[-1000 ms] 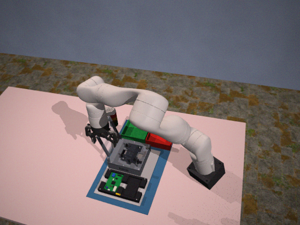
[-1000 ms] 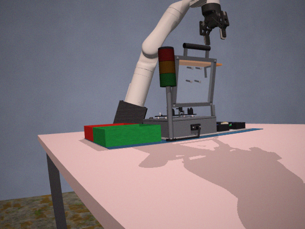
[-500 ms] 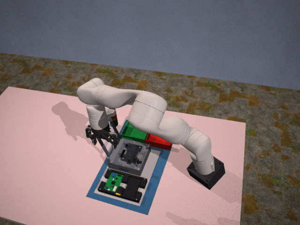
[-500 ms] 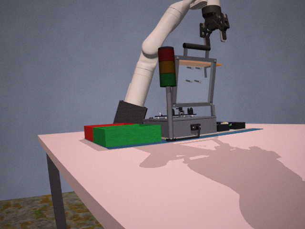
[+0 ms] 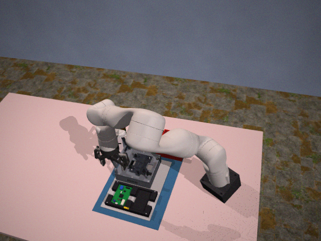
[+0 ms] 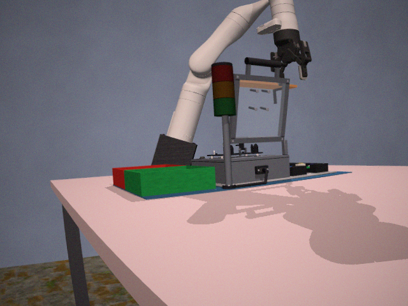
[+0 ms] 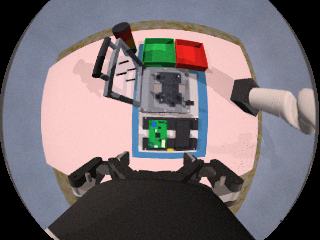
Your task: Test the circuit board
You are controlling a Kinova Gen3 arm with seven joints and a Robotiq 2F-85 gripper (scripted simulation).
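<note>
The green circuit board lies 240 mm below my hand. Round my hand: tester lid (190 mm to the right, 80 mm below, 50 mm ahead); then green bin (370 mm to the right, 240 mm below, 70 mm behind); then red bin (340 mm to the right, 240 mm below, 220 mm behind).
</note>
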